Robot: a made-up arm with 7 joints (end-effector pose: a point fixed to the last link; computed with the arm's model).
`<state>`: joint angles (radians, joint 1 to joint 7).
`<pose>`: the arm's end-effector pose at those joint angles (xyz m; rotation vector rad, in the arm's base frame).
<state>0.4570 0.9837 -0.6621 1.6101 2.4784 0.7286 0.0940</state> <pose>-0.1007 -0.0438 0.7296 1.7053 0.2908 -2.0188</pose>
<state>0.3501 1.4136 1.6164 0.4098 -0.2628 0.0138 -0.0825</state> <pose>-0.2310 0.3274 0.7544 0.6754 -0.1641 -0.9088</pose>
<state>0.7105 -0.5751 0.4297 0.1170 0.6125 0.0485 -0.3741</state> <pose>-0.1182 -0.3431 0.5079 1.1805 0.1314 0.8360</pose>
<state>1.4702 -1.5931 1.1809 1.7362 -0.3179 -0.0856 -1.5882</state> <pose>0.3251 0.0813 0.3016 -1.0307 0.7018 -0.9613</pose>
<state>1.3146 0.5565 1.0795 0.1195 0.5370 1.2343 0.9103</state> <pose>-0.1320 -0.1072 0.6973 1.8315 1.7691 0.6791</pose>
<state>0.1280 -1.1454 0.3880 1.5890 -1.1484 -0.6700 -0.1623</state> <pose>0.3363 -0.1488 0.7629 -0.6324 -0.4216 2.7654</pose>
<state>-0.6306 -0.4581 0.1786 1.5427 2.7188 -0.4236 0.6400</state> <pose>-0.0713 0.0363 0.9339 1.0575 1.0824 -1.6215</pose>
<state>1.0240 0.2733 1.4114 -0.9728 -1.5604 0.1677 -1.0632</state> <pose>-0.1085 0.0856 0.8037 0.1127 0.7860 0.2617</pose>
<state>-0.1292 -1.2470 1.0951 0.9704 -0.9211 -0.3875 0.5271</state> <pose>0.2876 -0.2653 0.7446 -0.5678 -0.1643 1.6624</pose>
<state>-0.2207 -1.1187 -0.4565 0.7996 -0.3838 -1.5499 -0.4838</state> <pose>0.0167 -0.3535 0.8374 -1.1857 -1.6219 1.9698</pose>
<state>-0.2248 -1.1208 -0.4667 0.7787 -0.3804 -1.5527 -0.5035</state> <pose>0.0165 -0.3574 0.8339 -1.1992 -1.6555 1.9828</pose>
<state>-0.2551 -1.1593 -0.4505 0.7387 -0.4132 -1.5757 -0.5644</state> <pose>0.0364 -0.3608 0.8392 -1.1923 -1.7647 2.0962</pose>
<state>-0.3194 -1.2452 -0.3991 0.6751 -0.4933 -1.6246 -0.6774</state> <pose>0.0838 -0.3569 0.8579 1.0578 1.8270 -2.1604</pose>
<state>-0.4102 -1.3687 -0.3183 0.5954 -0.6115 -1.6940 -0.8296</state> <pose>0.1536 -0.3334 0.8887 0.7388 1.6560 -1.9358</pose>
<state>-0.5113 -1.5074 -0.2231 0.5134 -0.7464 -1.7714 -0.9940</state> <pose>0.2291 -0.2840 0.9229 0.4286 1.4764 -1.6713</pose>
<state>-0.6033 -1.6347 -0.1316 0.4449 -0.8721 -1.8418 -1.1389</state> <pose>0.2917 -0.2199 0.9492 0.1761 1.3320 -1.4267</pose>
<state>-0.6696 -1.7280 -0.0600 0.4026 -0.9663 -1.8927 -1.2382</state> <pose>0.3315 -0.1632 0.9633 0.0048 1.2421 -1.2563</pose>
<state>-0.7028 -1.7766 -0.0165 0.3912 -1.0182 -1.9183 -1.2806</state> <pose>0.3491 -0.1300 0.9692 -0.0848 1.2021 -1.1849</pose>
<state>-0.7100 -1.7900 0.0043 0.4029 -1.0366 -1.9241 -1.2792</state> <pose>0.3526 -0.1184 0.9719 -0.1165 1.1938 -1.1904</pose>
